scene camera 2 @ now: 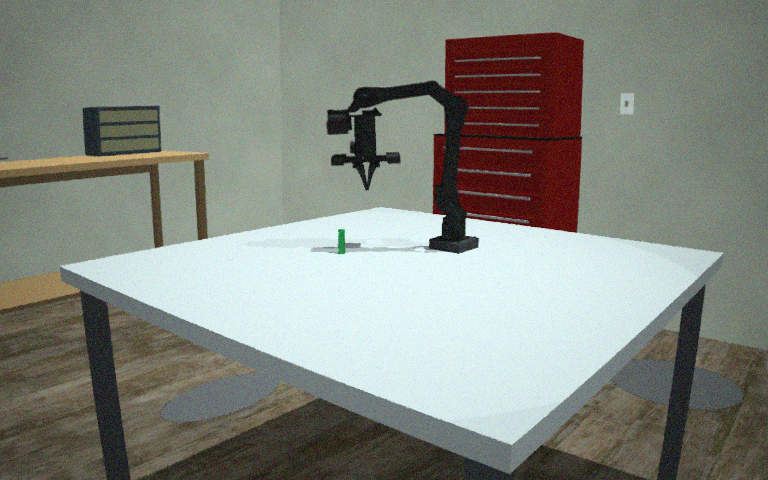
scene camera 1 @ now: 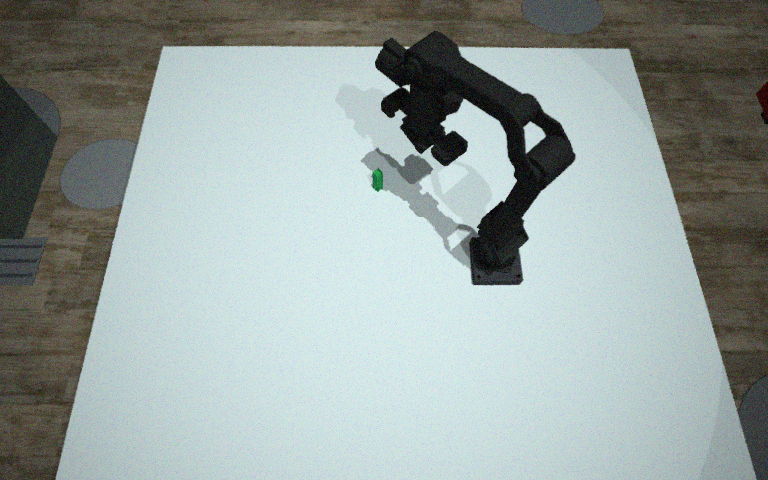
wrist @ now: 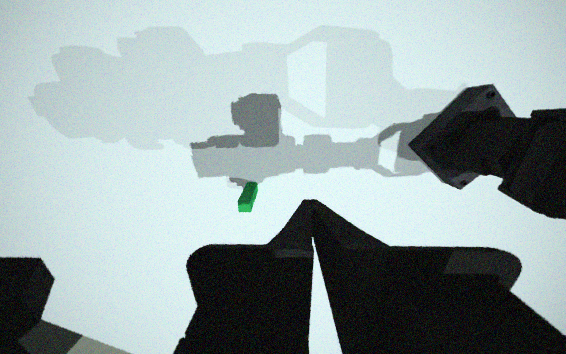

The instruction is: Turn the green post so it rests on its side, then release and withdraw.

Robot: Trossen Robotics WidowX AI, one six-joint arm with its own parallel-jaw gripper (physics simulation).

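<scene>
The green post [scene camera 1: 377, 180] [scene camera 2: 341, 241] [wrist: 248, 197] stands upright on the white table [scene camera 1: 339, 367] [scene camera 2: 396, 316], left of the arm's base in both scene views. It is a small, slim block. My gripper [scene camera 2: 367, 187] [wrist: 309, 205] is shut with nothing between its fingers; the fingertips meet in a point. It points down and hangs well above the table, apart from the post. In the wrist view the post is to the left of the fingertips and a little further up. In scene camera 1 the fingertips are hidden or too dark to tell.
The arm's base [scene camera 1: 496, 272] [scene camera 2: 453, 243] [wrist: 462, 137] stands on the table to the right of the post. The arm's shadows fall around the post. A red drawer cabinet [scene camera 2: 509, 101] and a wooden bench [scene camera 2: 181, 157] with a small drawer box [scene camera 2: 129, 130] stand beyond the table.
</scene>
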